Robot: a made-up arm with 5 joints.
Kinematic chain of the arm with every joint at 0, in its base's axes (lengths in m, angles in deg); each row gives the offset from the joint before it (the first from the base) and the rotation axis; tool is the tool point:
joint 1: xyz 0 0 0.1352 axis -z
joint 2: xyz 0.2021 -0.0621 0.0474 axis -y
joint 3: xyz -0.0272 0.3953 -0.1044 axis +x
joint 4: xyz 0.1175 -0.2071 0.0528 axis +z
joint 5: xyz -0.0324 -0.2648 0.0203 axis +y
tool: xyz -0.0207 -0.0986 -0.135
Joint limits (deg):
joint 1: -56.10..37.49
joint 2: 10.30..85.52
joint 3: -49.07..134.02
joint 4: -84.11..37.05
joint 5: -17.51..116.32
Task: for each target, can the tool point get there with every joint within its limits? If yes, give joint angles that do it. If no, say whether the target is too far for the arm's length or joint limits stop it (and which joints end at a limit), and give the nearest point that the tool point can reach.
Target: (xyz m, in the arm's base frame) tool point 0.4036 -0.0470 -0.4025
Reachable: yes | joints 28.06 25.79 63.77 -17.57 11.81
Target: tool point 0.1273 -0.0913 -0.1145
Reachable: yes | joints -3.31 26.54 11.54 -33.36 27.83
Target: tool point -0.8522 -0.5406 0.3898
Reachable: no: joint limits stop it (at a limit: joint 2, joint 3, joint 5) | nearest point -0.2042 -0.1295 0.3185 | short by 0.771 m
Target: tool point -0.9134 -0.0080 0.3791
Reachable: no: joint limits stop it (at a limit: joint 1, joint 2, joint 3, joint 5) | nearest point -0.3595 0.1191 0.2193 | short by 0.590 m
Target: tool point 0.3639 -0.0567 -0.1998
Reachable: yes | joints 4.96 51.63 28.74 -39.92 7.59
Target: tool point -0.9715 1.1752 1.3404
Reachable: no: too far | nearest point -0.2427 0.9440 0.4486 | short by 1.175 m
